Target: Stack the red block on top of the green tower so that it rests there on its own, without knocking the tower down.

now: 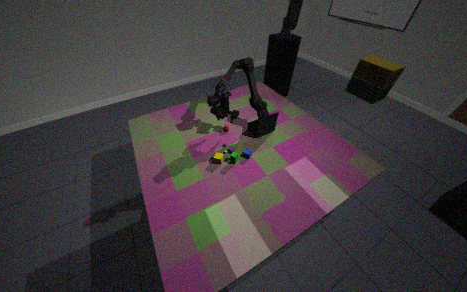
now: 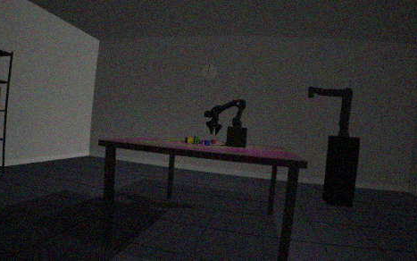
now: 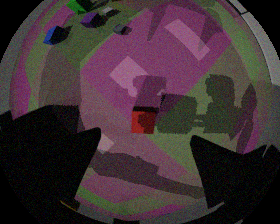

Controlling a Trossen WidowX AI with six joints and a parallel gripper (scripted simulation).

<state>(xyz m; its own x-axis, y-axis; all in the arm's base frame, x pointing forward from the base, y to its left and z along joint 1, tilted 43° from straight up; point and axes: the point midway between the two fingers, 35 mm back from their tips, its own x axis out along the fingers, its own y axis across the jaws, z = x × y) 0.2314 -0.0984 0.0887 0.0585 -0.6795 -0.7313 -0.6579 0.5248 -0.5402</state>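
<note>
My gripper tip is now 6 cm above the red block and 1 cm past it. From my gripper tip the other things lie so: blue block (28 cm to the left, 6 cm below, 2 cm behind); yellow block (23 cm to the left, 16 cm ahead, 6 cm below).
</note>
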